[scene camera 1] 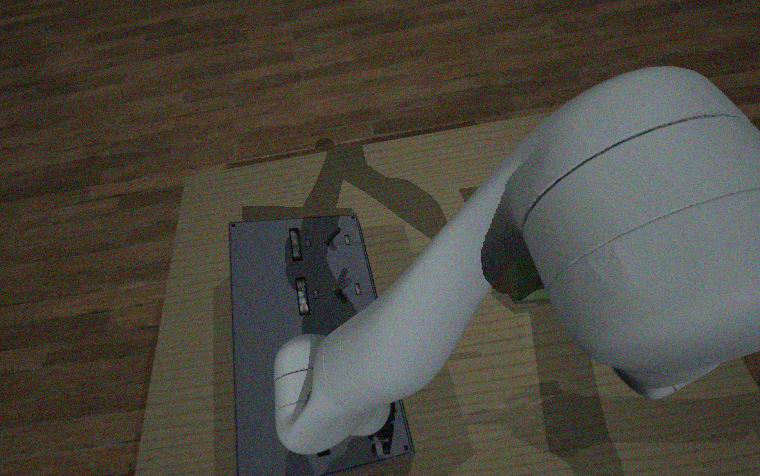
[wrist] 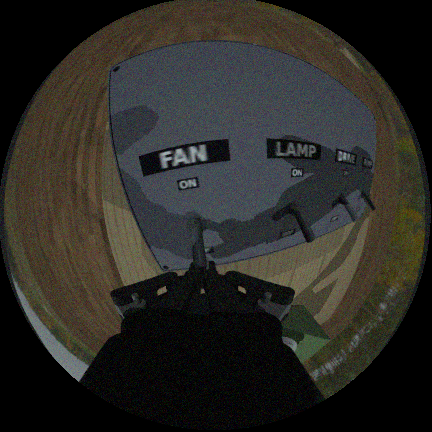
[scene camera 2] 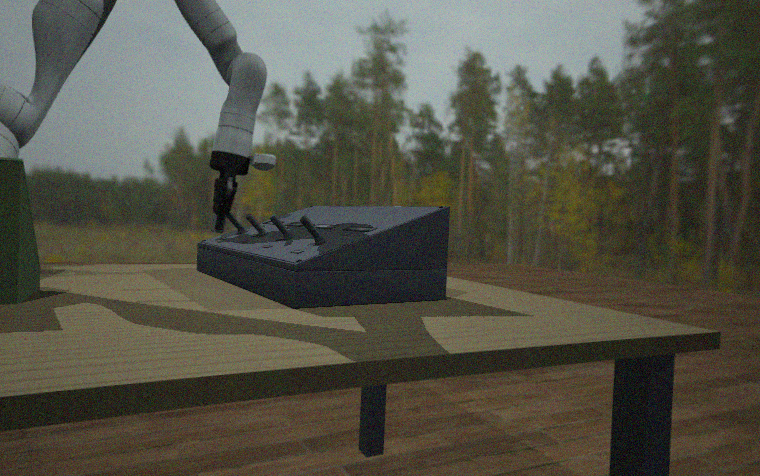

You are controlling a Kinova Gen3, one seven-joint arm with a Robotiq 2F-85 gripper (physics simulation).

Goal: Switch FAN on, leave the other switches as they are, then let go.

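Frame: origin at the arm's base, x ahead, y left, z up, level; millimetres.
Seen in the pictures: gripper, fingertip midpoint: (wrist: 202, 263) (scene camera 2: 217, 232).
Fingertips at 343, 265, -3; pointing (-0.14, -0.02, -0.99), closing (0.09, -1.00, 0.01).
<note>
Offsets run from my fingertips to a thing's top centre, as dx, dy, dz. "spot": to the spot under its first point. Level surfaces: height alone.
The dark blue-grey sloped switch panel (scene camera 1: 258, 336) (scene camera 2: 370, 288) (wrist: 225, 90) stands on the table. The FAN lever @(+35, +6, +43) (scene camera 2: 235, 223) (wrist: 199, 242) leans toward the robot's side, away from its ON mark @(spot: +91, +18, +16) (wrist: 188, 184). The LAMP lever @(+62, -111, +42) (scene camera 2: 255, 224) (wrist: 301, 225), the DRIVE lever @(+89, -228, +42) (scene camera 2: 279, 227) (wrist: 346, 206) and the farthest lever @(+115, -344, +42) (scene camera 2: 312, 229) (wrist: 368, 200) lean the same way. My gripper (scene camera 2: 219, 228) (wrist: 202, 263) is shut and empty, its tips close by the FAN lever's free end on the robot's side. Contact cannot be told. The arm hides the FAN lever in scene camera 1.
The wooden table @(dz -83) (scene camera 1: 185, 224) (scene camera 2: 560, 330) carries the panel and the green robot base (scene camera 1: 524, 280) (scene camera 2: 19, 235) (wrist: 305, 332). The white arm (scene camera 1: 392, 330) (scene camera 2: 241, 95) reaches over the panel's FAN end. The other levers stand in a row beside the FAN lever.
</note>
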